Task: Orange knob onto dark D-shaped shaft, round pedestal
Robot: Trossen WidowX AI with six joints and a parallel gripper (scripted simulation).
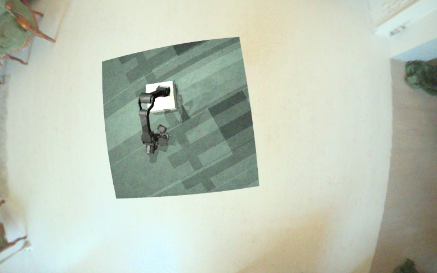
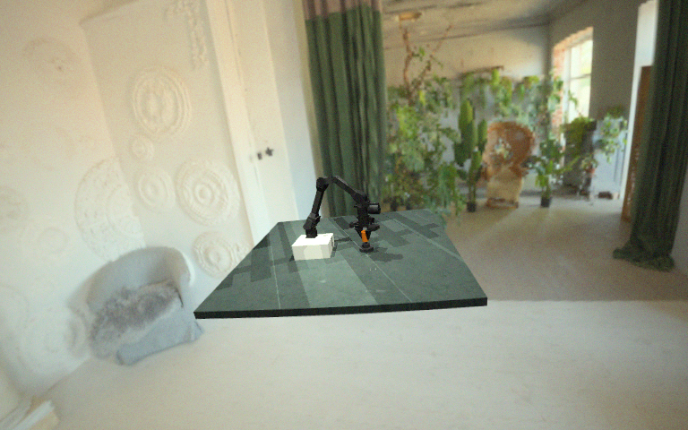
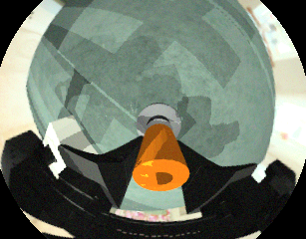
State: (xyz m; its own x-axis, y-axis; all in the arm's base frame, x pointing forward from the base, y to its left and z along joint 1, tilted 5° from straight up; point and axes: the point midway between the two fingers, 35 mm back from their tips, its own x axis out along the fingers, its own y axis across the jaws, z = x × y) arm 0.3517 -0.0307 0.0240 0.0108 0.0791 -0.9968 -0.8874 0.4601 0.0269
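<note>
My gripper tip is 40 mm above the round pedestal. From my gripper tip the other things lie so: orange knob (20 mm above).
</note>
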